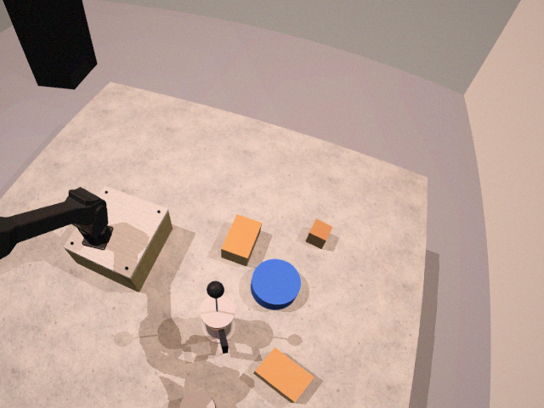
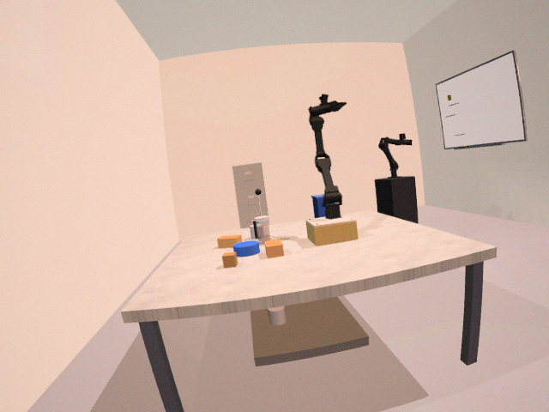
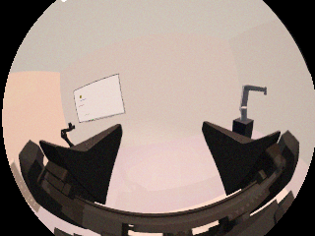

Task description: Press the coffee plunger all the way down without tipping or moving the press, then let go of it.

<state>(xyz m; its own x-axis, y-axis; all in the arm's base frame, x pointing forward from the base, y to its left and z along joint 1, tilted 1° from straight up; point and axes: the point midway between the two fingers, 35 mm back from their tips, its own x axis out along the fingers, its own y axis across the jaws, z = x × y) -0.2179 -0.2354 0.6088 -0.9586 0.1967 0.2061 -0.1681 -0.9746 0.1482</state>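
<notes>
My gripper tip is now 600 mm short of the coffee press, 90 mm to the right of it and 570 mm above it. From my gripper tip the other things lie so: orange cube: 810 mm ahead, 400 mm to the left, 680 mm below; blue disc: 710 mm ahead, 240 mm to the left, 680 mm below.
</notes>
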